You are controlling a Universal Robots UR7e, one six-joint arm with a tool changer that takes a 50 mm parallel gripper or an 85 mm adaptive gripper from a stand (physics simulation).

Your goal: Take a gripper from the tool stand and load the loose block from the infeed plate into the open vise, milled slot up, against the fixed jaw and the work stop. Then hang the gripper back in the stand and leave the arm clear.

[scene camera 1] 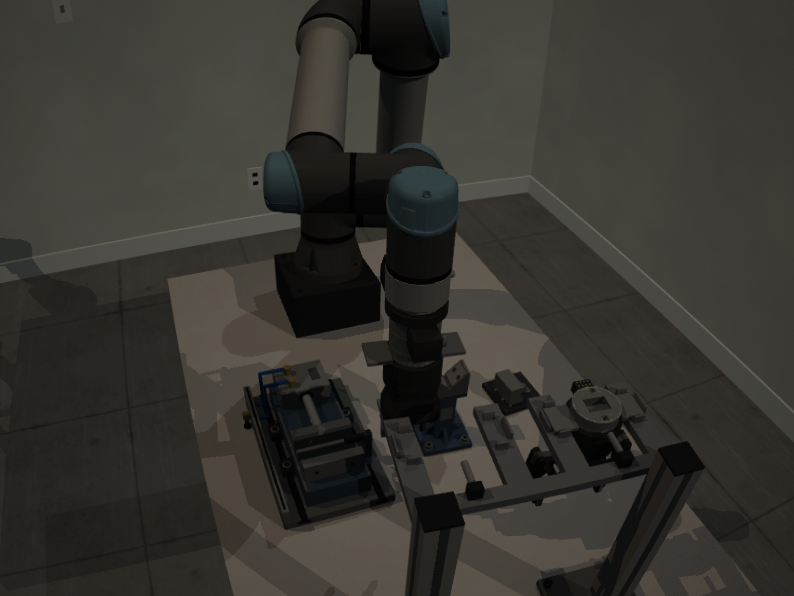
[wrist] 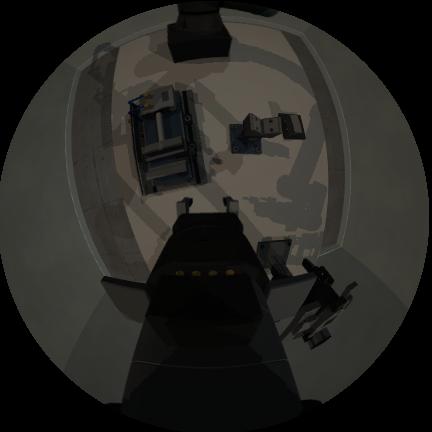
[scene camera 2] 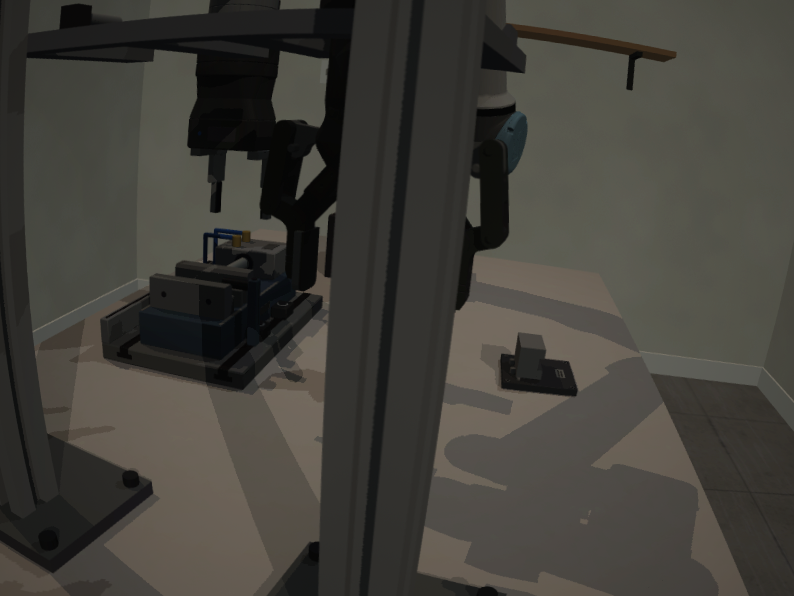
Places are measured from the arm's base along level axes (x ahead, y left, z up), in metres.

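Pixels of known places: hand, its tool point: (scene camera 2: pixel 243 10); arm's base, origin of its link: (scene camera 1: pixel 328 266) (wrist: pixel 198 27).
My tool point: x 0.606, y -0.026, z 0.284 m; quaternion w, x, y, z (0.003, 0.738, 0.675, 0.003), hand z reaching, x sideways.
Note:
Ahead of a thing's pixels: the offset from my tool point to its middle.
The grey block @(0.212 m back, 0.288 m left, 0.355 m down) (scene camera 1: pixel 506 384) (scene camera 2: pixel 530 354) (wrist: pixel 296 123) stands on the dark infeed plate (scene camera 2: pixel 561 377) (wrist: pixel 285 126); its milled slot cannot be made out. The arm carries the parallel gripper (scene camera 2: pixel 240 204) (wrist: pixel 207 204). Its two slim fingers are wide apart with nothing between them, high above the table near the vise and well away from the block. In scene camera 1 the fingertips are hidden. The vise @(0.183 m back, 0.101 m right, 0.334 m down) (scene camera 1: pixel 309 463) (scene camera 2: pixel 190 297) (wrist: pixel 167 170) is open, its jaws apart with no block between them. I cannot clearly make out the work stop.
The tool stand (scene camera 1: pixel 545 491) (scene camera 2: pixel 397 288) rises in front, its crossbar near the arm in scene camera 1. The adaptive gripper (scene camera 1: pixel 596 408) hangs in its right bay. A blue-based pedestal (scene camera 1: pixel 443 436) (wrist: pixel 245 139) with angled plates stands between vise and infeed plate. Blue hoses rise from the vise's rear.

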